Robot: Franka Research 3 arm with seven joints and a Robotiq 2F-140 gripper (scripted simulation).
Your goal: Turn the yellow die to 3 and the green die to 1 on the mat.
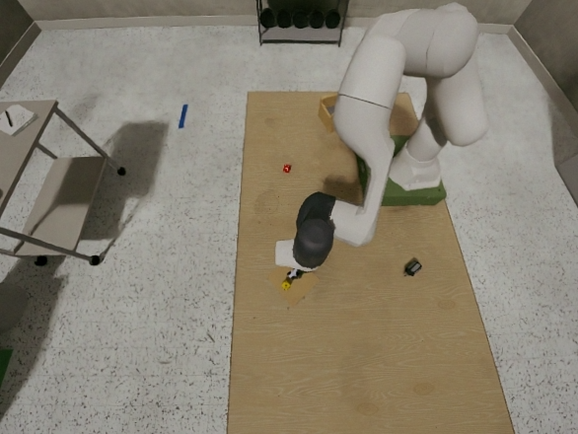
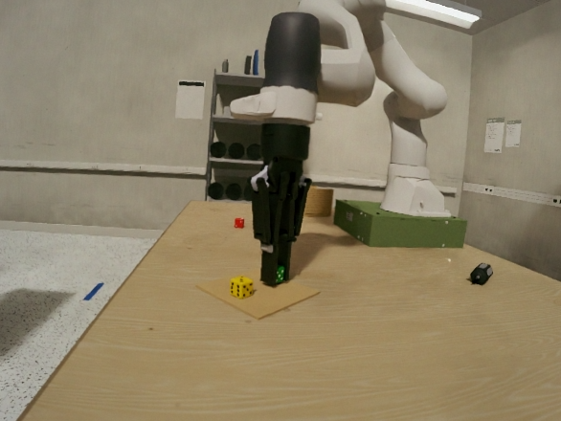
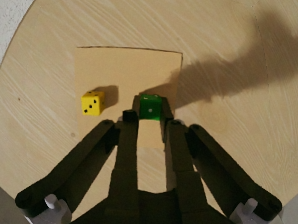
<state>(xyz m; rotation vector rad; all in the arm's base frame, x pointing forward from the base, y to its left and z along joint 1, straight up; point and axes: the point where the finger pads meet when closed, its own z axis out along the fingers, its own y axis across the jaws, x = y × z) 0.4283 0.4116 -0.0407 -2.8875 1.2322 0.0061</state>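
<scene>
My hand is 20 mm above the green die. Also, from my hand: black object: 420 mm behind, 10 mm to the right, 30 mm below; then tan mat: 30 mm ahead, 20 mm to the left, 40 mm below; then yellow die: 50 mm ahead, 50 mm to the left, 30 mm below.
</scene>
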